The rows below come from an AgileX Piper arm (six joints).
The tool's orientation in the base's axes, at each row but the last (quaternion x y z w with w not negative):
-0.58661, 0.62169, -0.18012, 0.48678
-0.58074, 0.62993, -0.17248, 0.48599
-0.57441, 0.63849, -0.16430, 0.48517
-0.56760, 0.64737, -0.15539, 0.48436
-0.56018, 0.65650, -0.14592, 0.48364
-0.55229, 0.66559, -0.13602, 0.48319
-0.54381, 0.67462, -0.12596, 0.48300
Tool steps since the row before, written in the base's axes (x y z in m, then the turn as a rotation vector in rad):
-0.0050, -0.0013, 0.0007, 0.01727, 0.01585, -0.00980
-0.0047, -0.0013, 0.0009, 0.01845, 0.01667, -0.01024
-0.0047, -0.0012, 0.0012, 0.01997, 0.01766, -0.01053
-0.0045, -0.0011, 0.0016, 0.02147, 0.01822, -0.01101
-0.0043, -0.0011, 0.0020, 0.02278, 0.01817, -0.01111
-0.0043, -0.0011, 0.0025, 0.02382, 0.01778, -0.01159
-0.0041, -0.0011, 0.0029, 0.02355, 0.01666, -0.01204
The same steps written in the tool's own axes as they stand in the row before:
0.0001, 0.0019, -0.0049, -0.00768, 0.00214, 0.02412
0.0001, 0.0016, -0.0047, -0.00806, 0.00203, 0.02557
-0.0001, 0.0014, -0.0048, -0.00862, 0.00167, 0.02728
-0.0003, 0.0011, -0.0048, -0.00873, 0.00132, 0.02892
-0.0004, 0.0007, -0.0048, -0.00852, 0.00060, 0.02999
-0.0006, 0.0004, -0.0050, -0.00786, 0.00018, 0.03092
-0.0008, 0.0001, -0.0051, -0.00669, 0.00023, 0.03053

